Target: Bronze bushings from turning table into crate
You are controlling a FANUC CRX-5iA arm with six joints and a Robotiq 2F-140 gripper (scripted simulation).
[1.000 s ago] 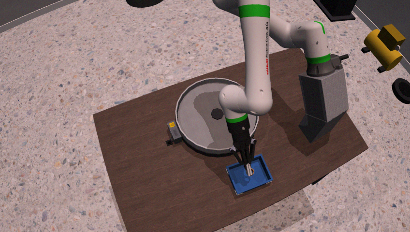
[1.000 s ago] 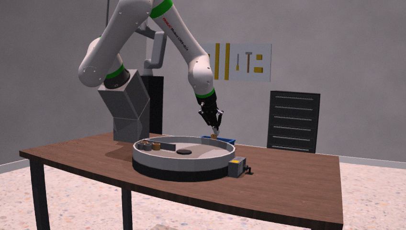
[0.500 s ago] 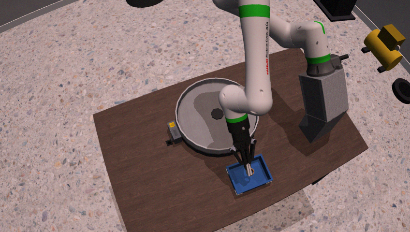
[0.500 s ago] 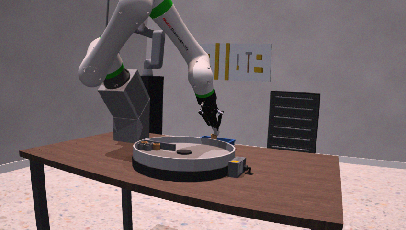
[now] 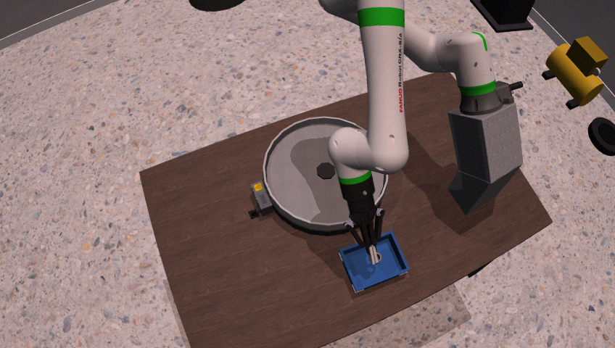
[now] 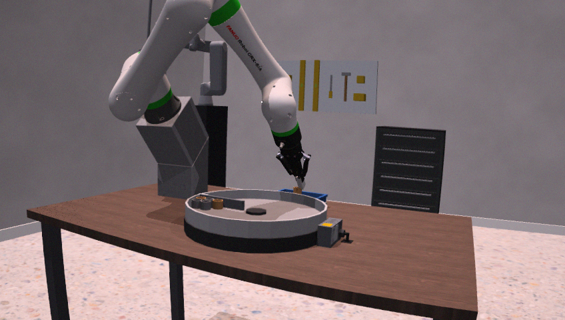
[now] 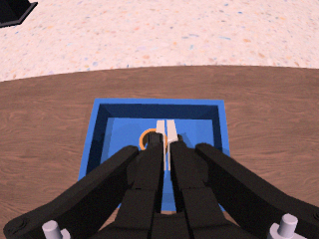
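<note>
Now: the crate 80 mm below my hand, 20 mm behind it and 10 mm to the left of it. Round my hand: turning table: 340 mm to the right, 60 mm below, 50 mm ahead.
</note>
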